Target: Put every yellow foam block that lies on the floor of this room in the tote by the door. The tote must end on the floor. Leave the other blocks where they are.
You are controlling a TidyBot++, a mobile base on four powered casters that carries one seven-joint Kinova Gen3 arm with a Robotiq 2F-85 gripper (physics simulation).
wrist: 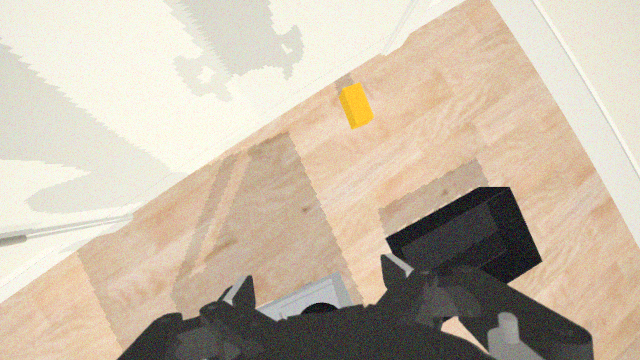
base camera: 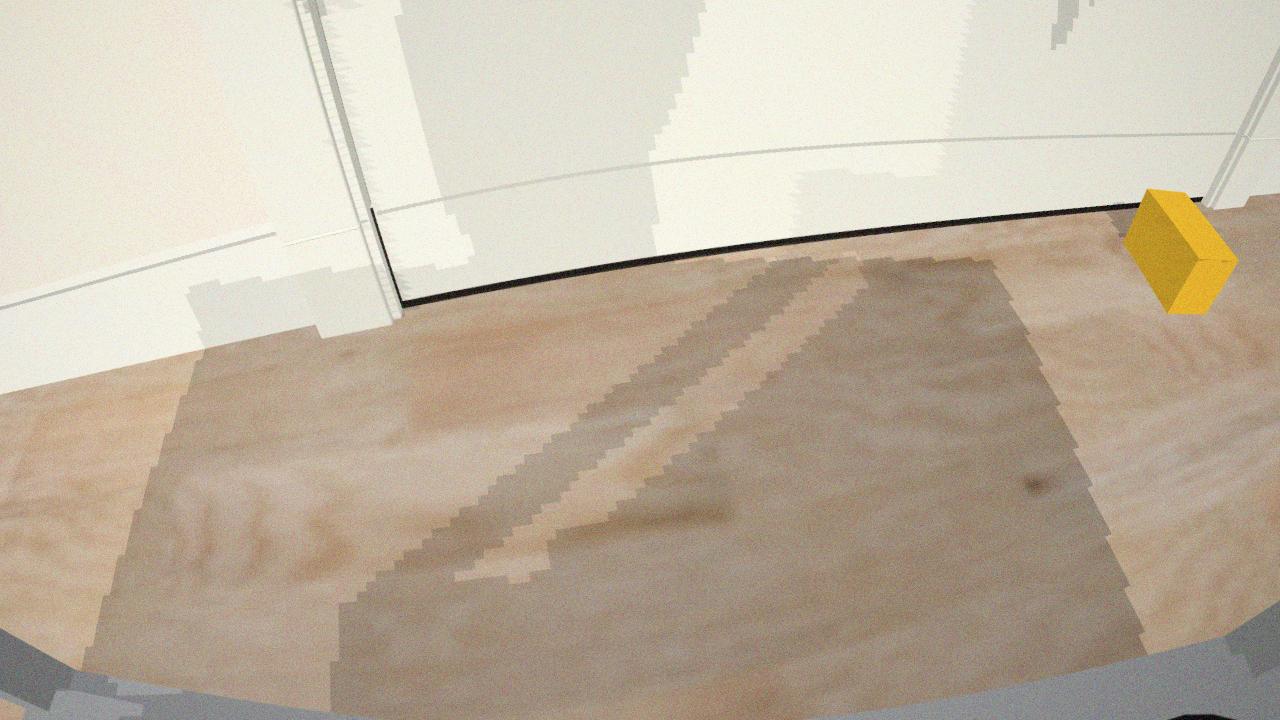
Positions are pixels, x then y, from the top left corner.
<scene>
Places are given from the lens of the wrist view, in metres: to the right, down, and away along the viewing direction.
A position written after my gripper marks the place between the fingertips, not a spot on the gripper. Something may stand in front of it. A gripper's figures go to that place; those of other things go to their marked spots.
my gripper (wrist: 319, 279): 0.00, 0.07, 0.15
yellow foam block (wrist: 353, 100): 0.08, -0.19, 0.55
black tote (wrist: 484, 228): 0.45, 0.13, 0.62
The marked spots on the black tote and the yellow foam block are 0.50 m apart.
</scene>
